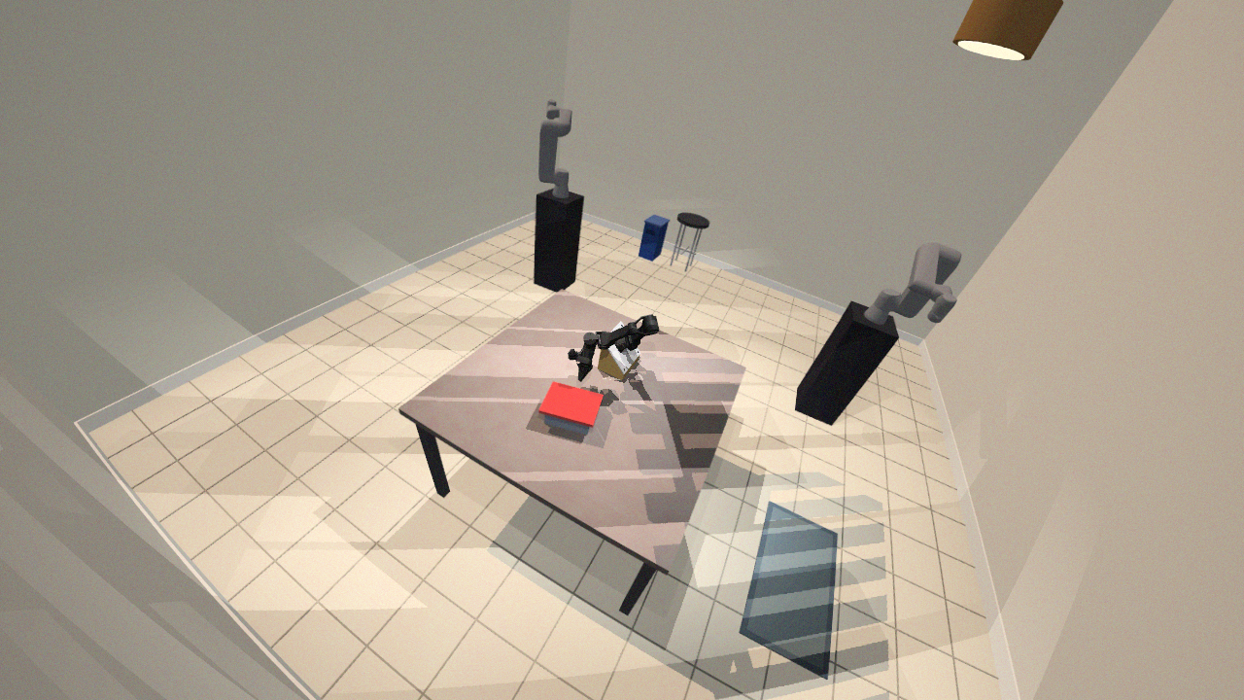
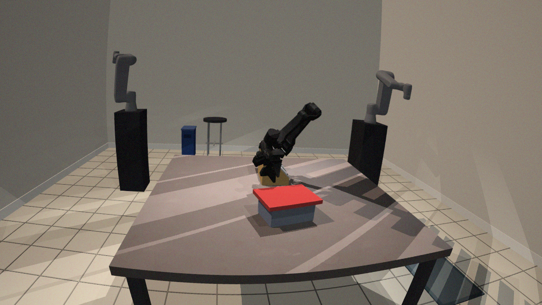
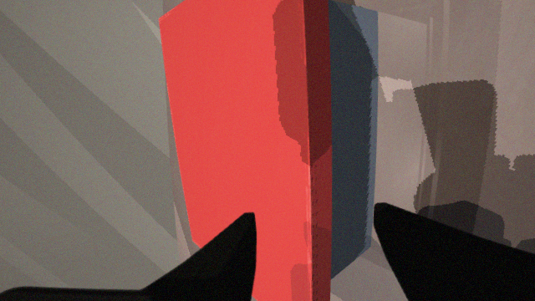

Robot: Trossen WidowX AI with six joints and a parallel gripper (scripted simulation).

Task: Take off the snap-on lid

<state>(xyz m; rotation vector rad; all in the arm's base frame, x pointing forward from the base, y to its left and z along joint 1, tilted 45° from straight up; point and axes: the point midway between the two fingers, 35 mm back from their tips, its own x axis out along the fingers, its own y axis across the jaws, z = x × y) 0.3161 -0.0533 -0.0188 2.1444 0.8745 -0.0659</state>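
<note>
Now: gripper tip 110 mm short of the snap-on lid, 30 mm to the right of it and 30 mm above it. Also, from my gripper tip: storage box (110 mm ahead, 30 mm to the left, 80 mm below).
</note>
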